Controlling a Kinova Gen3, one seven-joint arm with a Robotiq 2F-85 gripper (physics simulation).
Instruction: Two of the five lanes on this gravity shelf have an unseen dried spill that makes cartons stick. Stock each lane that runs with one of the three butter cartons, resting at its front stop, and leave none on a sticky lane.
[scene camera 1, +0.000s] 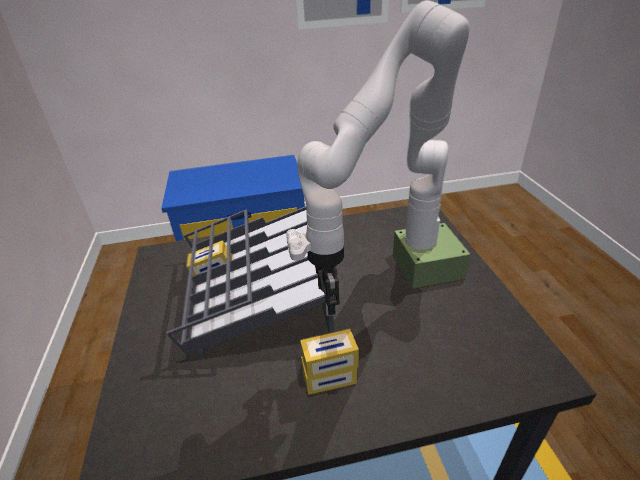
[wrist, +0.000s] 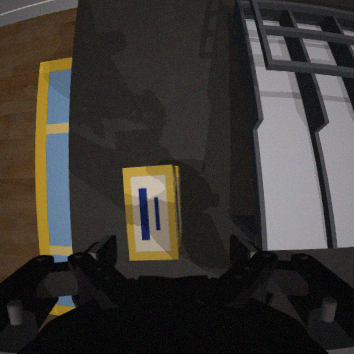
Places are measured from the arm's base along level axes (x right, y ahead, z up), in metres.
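Pixels of known places: gripper, between the fingertips: (scene camera 1: 327, 300) (wrist: 172, 247); arm's base, origin of its link: (scene camera 1: 419, 240).
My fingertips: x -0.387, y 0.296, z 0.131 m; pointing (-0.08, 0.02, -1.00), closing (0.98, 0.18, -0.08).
Observation:
Ahead of a thing's pixels: the offset from my fingertips to its top centre. "spot": to the spot under its first point. Level surfaces: height alone.
Two yellow butter cartons are stacked on the table; the upper carton @(dz -0.101, dx -0.038, dy +0.000 m) (scene camera 1: 333, 363) (wrist: 150, 212) lies flat, slightly offset on the lower carton @(dz -0.165, dx -0.037, dy +0.003 m) (scene camera 1: 332, 382). A third carton @(spot: dz -0.088, dx +0.285, dy +0.342 m) (scene camera 1: 209, 258) is on the gravity shelf (scene camera 1: 248, 323) (wrist: 259, 175), at its low, barred left end toward the far side; bars partly cover it and I cannot tell its exact lane. My gripper (scene camera 1: 330, 322) (wrist: 172, 247) is open and empty, above and just behind the stack. In the wrist view the upper carton sits left of the middle between the fingers. The far lanes' upper ends are partly hidden by the arm.
The shelf's near edge is left of my gripper in the scene view. A blue box (scene camera 1: 235, 183) stands behind the shelf. The green base block (scene camera 1: 439, 268) under the arm is at the back right of the dark table @(dz -0.230 m) (scene camera 1: 465, 361).

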